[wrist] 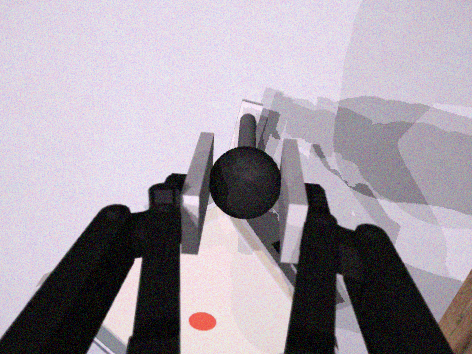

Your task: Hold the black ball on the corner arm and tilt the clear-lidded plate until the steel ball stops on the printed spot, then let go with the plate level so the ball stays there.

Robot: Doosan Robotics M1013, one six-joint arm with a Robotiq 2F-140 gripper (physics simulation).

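My gripper (246,159) is shut on the black ball (245,175), with one grey pad on each side of it. The ball sits at the end of a dark post (247,131) on the pale corner arm (252,106). The cream plate (235,290) stretches below the ball toward the bottom of the view, partly hidden by the fingers. The printed red spot (202,321) shows on the plate between the finger linkages, low in the view. The steel ball does not show clearly; the black ball and the pads cover the plate's near corner. The plate's exact tilt is hard to tell.
A grey plate edge (113,340) shows at the lower left. A brown wooden surface (461,320) shows at the lower right. Layered grey shadows fall over the pale surface (125,75) on the right side.
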